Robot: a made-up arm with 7 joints.
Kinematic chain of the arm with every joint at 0, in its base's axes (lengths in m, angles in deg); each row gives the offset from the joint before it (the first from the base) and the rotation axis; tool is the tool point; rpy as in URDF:
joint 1: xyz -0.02 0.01 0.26 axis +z
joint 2: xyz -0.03 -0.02 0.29 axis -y
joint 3: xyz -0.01 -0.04 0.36 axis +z
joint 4: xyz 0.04 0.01 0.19 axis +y
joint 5: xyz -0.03 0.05 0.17 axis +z
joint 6: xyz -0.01 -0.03 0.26 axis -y
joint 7: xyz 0 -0.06 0.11 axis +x
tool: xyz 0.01 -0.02 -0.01 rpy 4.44 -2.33 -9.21
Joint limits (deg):
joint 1: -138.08..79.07
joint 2: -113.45..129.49
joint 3: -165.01..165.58
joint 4: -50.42..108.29
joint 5: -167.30..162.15
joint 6: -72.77..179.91
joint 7: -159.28..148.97
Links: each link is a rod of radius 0.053 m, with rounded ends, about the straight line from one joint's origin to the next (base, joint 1, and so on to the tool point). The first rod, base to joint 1, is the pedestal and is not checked.
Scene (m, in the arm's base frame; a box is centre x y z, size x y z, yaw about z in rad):
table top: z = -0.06
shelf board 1: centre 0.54 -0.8 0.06 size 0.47 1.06 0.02 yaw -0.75
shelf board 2: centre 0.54 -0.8 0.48 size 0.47 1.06 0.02 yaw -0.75
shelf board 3: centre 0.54 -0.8 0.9 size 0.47 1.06 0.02 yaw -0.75
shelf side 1: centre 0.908 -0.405 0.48 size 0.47 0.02 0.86 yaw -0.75
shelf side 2: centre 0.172 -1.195 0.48 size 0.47 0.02 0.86 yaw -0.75
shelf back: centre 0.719 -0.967 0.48 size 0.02 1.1 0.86 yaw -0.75
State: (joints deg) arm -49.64 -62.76 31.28 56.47 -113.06 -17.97 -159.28
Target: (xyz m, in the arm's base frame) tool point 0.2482 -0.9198 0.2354
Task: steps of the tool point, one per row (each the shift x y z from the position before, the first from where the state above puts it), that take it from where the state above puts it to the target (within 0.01 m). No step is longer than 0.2 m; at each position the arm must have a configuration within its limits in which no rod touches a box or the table.
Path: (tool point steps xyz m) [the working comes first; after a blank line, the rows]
Joints at the target: -79.17 -87.10 14.96 52.07 -110.26 -19.41 -158.02
Straight joint move there: touches shelf board 2.

1: -0.1562 -0.1203 -0.0105
2: -0.1693 -0.0756 -0.0015
3: -0.1712 -0.0325 0.0072
4: -0.1636 0.0068 0.0148
5: -0.1482 0.0413 0.0209
6: -0.1261 0.0701 0.0255
7: 0.0586 -0.0393 -0.1488
8: 0.0560 -0.0064 -0.1402
9: 0.0429 0.0165 -0.1223
10: 0.0259 0.0259 -0.0979
11: 0.0557 -0.0728 -0.0091
12: 0.0592 -0.0611 -0.0026
13: 0.0604 -0.0485 0.0033
14: 0.0589 -0.0358 0.0084

